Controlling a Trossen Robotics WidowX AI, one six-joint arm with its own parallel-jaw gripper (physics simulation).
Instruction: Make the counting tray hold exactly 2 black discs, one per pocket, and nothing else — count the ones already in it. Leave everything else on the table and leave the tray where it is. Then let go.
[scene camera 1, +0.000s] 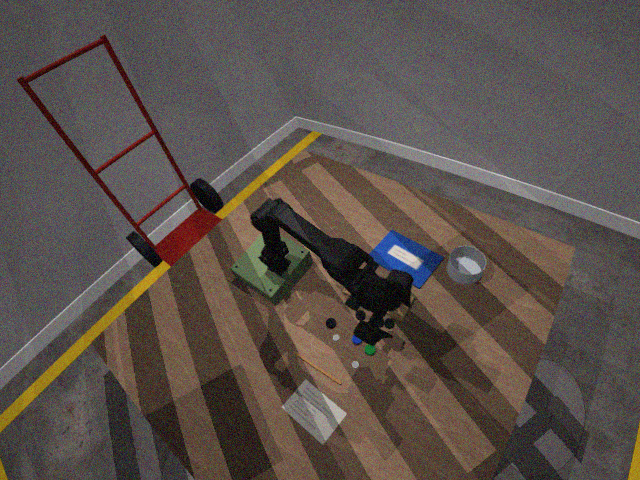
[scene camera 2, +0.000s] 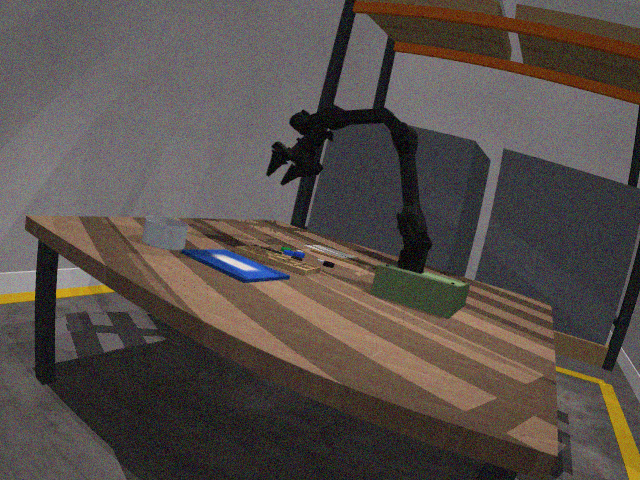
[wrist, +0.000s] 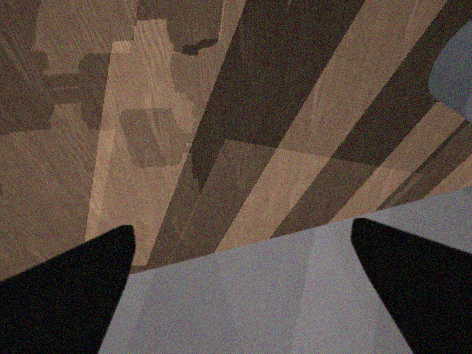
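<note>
My gripper (scene camera 2: 275, 179) (wrist: 245, 232) is open and empty, high above the table. In the first scene view it and the arm hide most of the wooden counting tray. The tray (scene camera 2: 298, 267) shows low and edge-on in the second scene view; its pocket contents cannot be told. Black discs show in the first scene view: one disc (scene camera 1: 330, 322) at the left, another disc (scene camera 1: 360, 314) beside the gripper and a third disc (scene camera 1: 389, 323) to its right. A blue disc (scene camera 1: 356, 339) (scene camera 2: 294, 254) and a green disc (scene camera 1: 370, 349) lie near them. The tray does not show in the wrist view.
Two small white discs (scene camera 1: 336, 337) (scene camera 1: 355, 364), a thin orange stick (scene camera 1: 320, 369) and a paper sheet (scene camera 1: 314, 411) lie nearby. A blue folder (scene camera 1: 427, 263) (scene camera 2: 263, 275) lies beside a grey round container (scene camera 1: 457, 274) (scene camera 2: 164, 233) (wrist: 452, 75). The green arm base (scene camera 2: 418, 291) stands on the table.
</note>
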